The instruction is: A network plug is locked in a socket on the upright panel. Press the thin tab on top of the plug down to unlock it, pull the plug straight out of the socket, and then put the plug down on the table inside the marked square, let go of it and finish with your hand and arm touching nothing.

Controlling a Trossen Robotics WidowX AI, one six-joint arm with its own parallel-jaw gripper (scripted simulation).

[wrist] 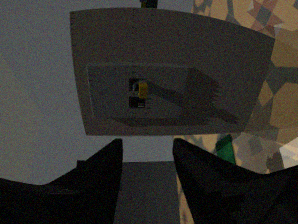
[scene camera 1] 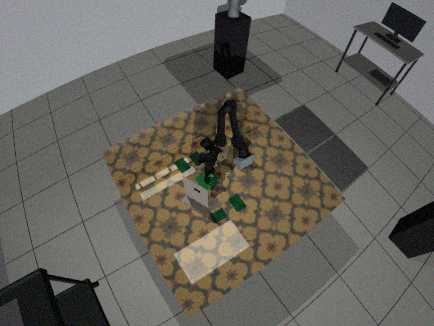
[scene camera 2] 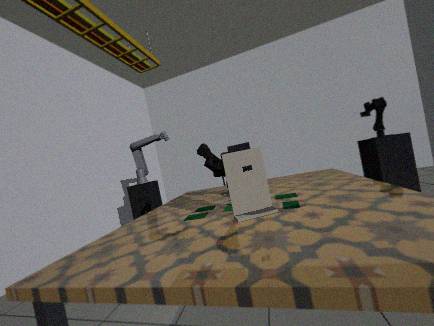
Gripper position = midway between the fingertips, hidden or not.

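Note:
The wrist view shows the gripper (wrist: 148,145) along with a pale upright panel (wrist: 204,75). Scene camera 2 has the panel (scene camera 2: 245,173) too.

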